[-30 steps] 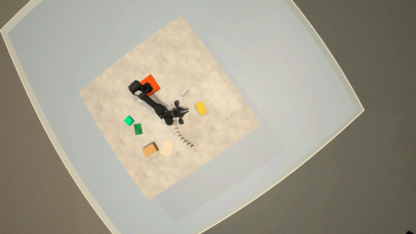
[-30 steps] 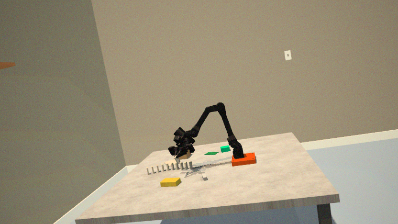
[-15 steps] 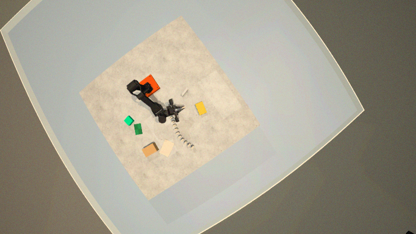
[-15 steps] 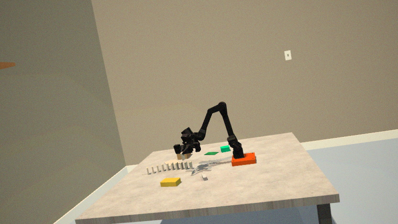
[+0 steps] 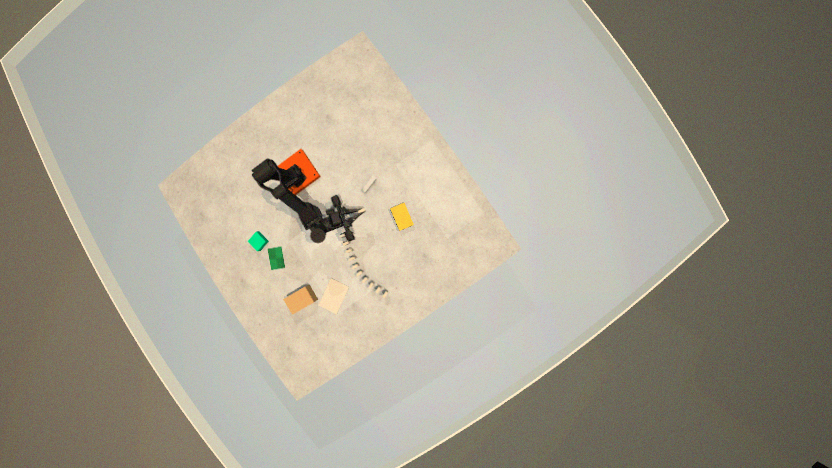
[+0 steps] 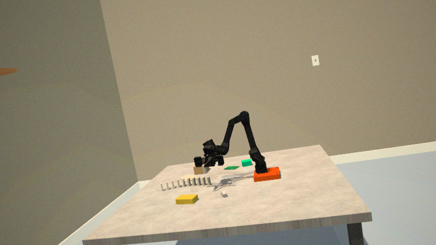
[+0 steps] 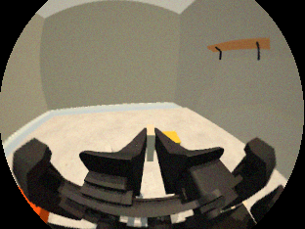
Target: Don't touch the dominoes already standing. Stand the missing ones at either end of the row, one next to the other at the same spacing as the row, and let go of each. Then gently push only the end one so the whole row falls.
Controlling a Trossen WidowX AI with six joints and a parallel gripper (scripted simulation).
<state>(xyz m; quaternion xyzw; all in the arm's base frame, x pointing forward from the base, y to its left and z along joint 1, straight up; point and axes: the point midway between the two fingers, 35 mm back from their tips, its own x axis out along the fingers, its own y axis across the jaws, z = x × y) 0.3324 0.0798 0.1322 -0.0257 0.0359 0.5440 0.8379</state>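
Right now my gripper tip is 150 mm above the yellow block, 120 mm short of it and 90 mm to the right of it. The rest, counted from my gripper tip: cream flat tile: 390 mm to the right, 160 mm below, 140 mm ahead; green flat tile: 460 mm to the right, 170 mm behind, 160 mm below; tan box: 500 mm to the right, 130 mm below, 50 mm ahead.
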